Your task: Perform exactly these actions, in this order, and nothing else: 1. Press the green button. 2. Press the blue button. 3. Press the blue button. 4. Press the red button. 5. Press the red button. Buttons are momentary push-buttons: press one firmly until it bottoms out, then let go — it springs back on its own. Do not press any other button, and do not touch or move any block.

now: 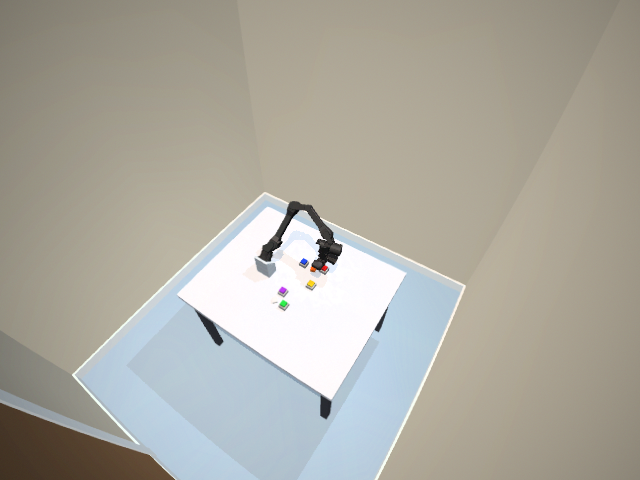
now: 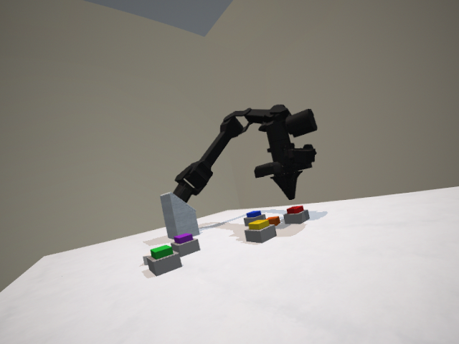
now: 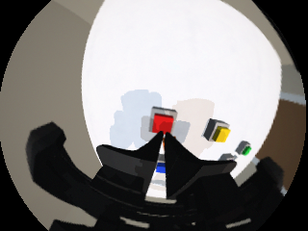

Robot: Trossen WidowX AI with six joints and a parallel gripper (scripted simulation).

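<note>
Now: the red button 3 cm below my gripper tip. Also, from my gripper tip: orange block: 6 cm behind, 3 cm to the right, 5 cm below; then yellow button: 14 cm to the right, 3 cm below; then blue button: 13 cm behind, 3 cm to the right, 3 cm below.
</note>
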